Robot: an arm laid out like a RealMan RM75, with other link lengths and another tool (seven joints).
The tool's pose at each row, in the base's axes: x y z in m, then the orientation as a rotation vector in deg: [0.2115 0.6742 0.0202 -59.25 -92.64 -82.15]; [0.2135 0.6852 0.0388 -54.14 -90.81 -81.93]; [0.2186 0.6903 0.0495 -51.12 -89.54 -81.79]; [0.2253 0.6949 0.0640 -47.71 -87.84 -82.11]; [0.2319 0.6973 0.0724 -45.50 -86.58 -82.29]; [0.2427 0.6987 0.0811 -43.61 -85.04 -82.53]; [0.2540 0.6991 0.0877 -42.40 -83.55 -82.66]
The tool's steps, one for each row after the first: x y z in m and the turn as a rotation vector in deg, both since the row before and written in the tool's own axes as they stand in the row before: [0.0171 0.0100 0.0088 1.85 4.39 -0.39]; [0.0077 0.0095 0.0041 1.04 2.71 -0.17]; [0.0103 0.0125 0.0035 0.77 3.22 -0.38]; [0.0047 0.0097 0.0016 0.46 2.19 -0.17]; [0.0033 0.0135 0.0001 0.19 2.17 0.02]; [0.0014 0.0130 -0.0011 -0.04 1.72 0.28]
